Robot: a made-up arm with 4 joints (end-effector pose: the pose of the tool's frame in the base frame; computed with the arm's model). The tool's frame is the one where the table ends. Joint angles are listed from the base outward.
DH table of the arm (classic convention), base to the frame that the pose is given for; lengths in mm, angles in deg. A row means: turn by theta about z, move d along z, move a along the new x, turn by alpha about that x. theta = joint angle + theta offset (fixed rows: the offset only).
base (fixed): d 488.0, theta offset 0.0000, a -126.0, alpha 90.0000
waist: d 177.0, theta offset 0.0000, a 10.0, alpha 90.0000
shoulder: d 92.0, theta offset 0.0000, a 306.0, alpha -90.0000
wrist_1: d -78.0, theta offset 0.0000, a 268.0, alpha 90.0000
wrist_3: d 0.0, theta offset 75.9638, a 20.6, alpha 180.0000
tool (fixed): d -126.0, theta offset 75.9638, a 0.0, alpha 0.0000
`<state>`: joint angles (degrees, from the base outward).
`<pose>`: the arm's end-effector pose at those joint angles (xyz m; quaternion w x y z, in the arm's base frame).
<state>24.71 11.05 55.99 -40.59</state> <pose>0.3718 -0.2214 0.7981 0.7436 -0.2479 -0.5954 0.1762</pose>
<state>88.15 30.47 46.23 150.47</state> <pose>-0.1123 -0.3872 1.0385 0.1420 -0.8840 0.1358 0.4242</pose>
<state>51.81 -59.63 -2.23 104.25</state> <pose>0.1888 0.3355 0.5201 0.8332 0.1485 -0.4016 -0.3498</pose>
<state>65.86 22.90 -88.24 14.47</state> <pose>0.2899 -0.1974 0.5271 0.9482 0.1680 0.2131 -0.1652</pose>
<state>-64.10 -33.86 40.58 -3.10</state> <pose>0.0719 0.2036 0.0588 0.9314 0.2357 0.1887 0.2032</pose>
